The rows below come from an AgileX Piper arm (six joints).
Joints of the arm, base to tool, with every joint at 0 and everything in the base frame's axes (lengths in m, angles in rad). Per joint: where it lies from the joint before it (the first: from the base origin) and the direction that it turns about. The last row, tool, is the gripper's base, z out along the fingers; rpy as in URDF.
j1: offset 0.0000 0.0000 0.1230 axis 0 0 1
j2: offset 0.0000 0.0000 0.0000 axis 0 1 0
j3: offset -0.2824 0.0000 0.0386 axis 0 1 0
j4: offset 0.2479 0.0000 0.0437 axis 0.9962 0 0.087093
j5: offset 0.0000 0.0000 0.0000 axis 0 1 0
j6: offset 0.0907 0.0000 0.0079 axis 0.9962 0 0.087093
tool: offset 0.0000 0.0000 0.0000 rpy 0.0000 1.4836 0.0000
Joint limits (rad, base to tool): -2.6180..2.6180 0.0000..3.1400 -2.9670..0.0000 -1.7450..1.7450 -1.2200..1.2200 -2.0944..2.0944
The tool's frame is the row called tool.
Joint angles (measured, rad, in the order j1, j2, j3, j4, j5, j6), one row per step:
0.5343, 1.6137, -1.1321, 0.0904, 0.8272, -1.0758
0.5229, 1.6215, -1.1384, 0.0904, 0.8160, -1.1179
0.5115, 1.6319, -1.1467, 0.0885, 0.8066, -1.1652
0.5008, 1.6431, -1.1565, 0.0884, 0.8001, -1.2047
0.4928, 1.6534, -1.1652, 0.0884, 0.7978, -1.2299
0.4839, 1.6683, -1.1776, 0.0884, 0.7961, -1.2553
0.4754, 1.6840, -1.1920, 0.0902, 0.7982, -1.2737
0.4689, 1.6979, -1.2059, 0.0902, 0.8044, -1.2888
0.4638, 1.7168, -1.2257, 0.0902, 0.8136, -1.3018
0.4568, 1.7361, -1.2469, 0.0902, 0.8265, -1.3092
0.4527, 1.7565, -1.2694, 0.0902, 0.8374, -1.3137
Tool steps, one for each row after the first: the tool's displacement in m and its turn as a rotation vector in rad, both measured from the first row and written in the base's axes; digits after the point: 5 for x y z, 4 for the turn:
0.00445, -0.00174, -0.00046, -0.0067, -0.0183, 0.0270
0.00936, -0.00343, -0.00131, -0.0180, -0.0366, 0.0597
0.01417, -0.00485, -0.00212, -0.0270, -0.0503, 0.0853
0.01795, -0.00585, -0.00310, -0.0340, -0.0566, 0.1007
0.02283, -0.00666, -0.00468, -0.0416, -0.0615, 0.1154
0.02766, -0.00726, -0.00616, -0.0468, -0.0617, 0.1236
0.03164, -0.00770, -0.00736, -0.0534, -0.0592, 0.1319
0.03651, -0.00717, -0.00886, -0.0600, -0.0542, 0.1401
0.04162, -0.00731, -0.01032, -0.0658, -0.0454, 0.1415
0.04670, -0.00639, -0.01186, -0.0700, -0.0380, 0.1429

